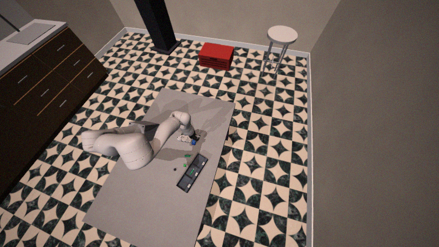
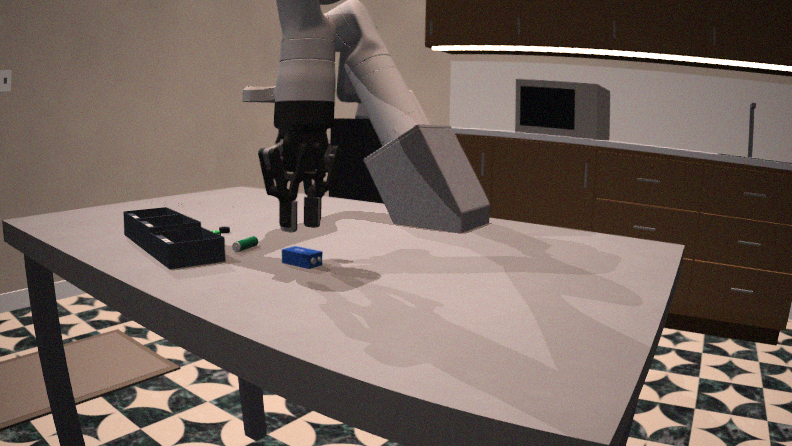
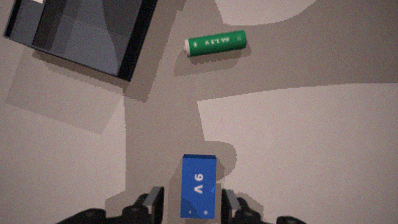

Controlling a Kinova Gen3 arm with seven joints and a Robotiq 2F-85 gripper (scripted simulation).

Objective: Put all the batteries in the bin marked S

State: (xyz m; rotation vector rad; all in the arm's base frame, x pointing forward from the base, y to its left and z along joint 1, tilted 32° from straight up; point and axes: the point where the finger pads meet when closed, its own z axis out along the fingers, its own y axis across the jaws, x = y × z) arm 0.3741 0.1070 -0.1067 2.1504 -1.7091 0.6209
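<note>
My hand is 10 mm past the blue 9V battery, 10 mm to the right of it and 50 mm above it. Also, from my hand: green battery: 10 mm ahead, 120 mm to the right, 60 mm below; bin row: 100 mm ahead, 200 mm to the right, 40 mm below; green die: 30 mm ahead, 180 mm to the right, 50 mm below.
</note>
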